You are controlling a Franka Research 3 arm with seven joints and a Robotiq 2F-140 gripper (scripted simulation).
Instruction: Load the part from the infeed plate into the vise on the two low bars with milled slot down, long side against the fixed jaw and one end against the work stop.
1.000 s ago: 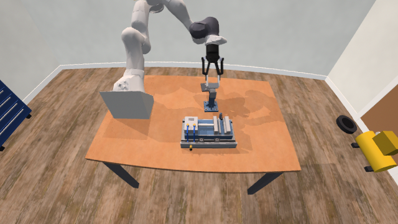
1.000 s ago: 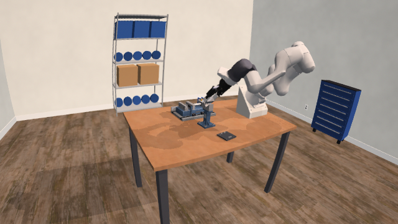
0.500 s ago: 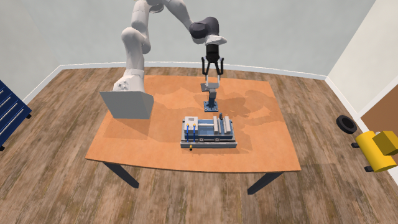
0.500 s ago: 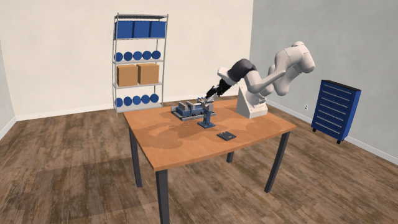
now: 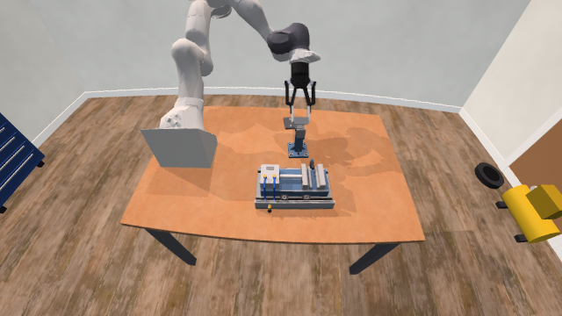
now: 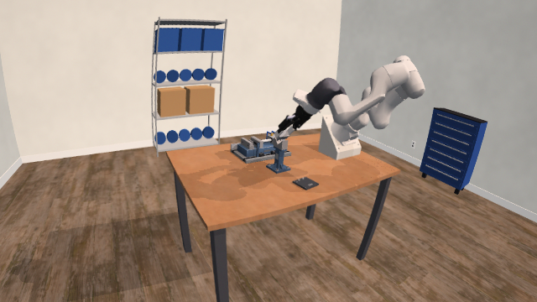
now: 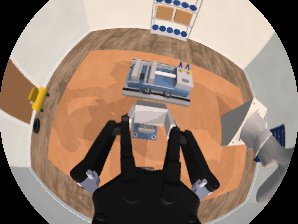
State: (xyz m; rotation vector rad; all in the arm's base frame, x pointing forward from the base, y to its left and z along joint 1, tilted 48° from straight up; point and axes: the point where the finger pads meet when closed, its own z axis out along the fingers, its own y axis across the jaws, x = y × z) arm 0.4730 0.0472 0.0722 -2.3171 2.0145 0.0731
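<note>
Now: the part 2 cm to the right of my hand and 2 cm below it. The rest, counted from my hand: fixed jaw 9 cm ahead, 22 cm to the right, 12 cm below; vise 1 cm behind, 23 cm to the right, 16 cm below; infeed plate 3 cm behind, 18 cm to the left, 20 cm below.
</note>
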